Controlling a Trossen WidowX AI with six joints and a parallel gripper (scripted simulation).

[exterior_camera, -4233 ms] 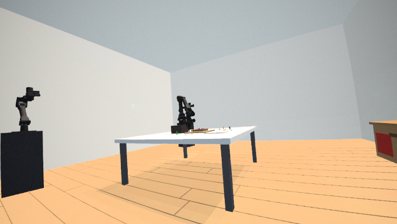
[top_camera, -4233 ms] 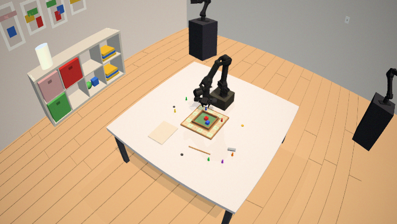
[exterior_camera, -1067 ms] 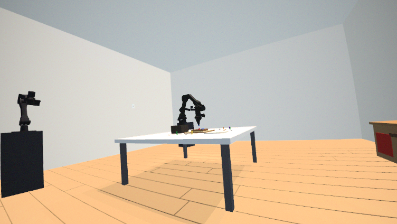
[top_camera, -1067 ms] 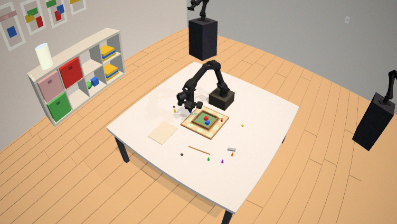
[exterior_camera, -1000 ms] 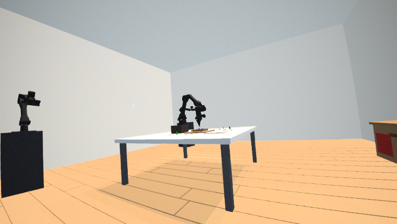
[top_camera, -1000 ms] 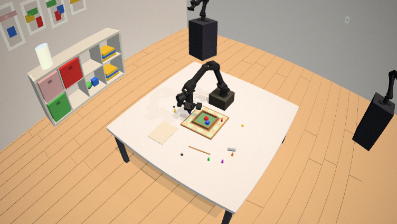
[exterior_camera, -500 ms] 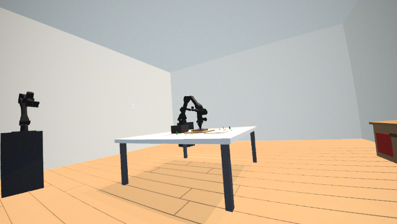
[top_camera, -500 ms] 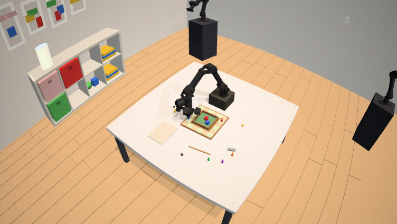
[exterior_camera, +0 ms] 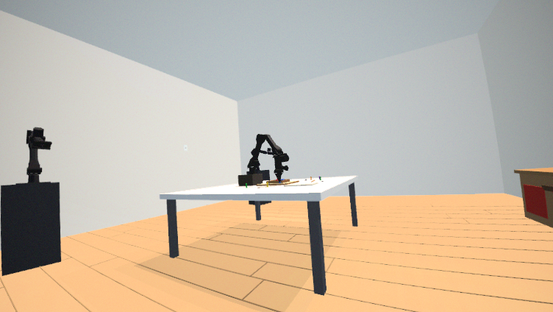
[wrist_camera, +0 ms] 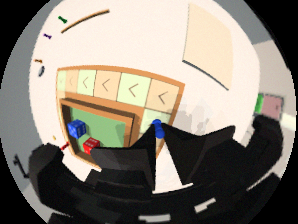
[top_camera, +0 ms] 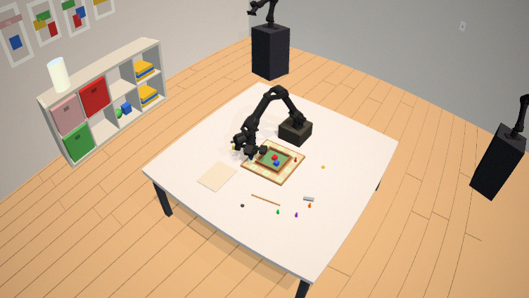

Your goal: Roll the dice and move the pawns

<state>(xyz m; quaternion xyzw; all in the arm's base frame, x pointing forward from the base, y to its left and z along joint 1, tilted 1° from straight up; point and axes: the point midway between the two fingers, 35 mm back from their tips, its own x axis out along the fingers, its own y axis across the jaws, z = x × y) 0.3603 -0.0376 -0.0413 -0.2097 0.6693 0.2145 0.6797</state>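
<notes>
Now: gripper tip 10 mm below the blue pawn. From my gripper tip the other things lie so: yellow pawn 160 mm to the right, 10 mm below, 10 mm ahead; then red pawn 190 mm to the left, 190 mm behind; then cream card 230 mm ahead, 40 mm to the right, 20 mm below.
</notes>
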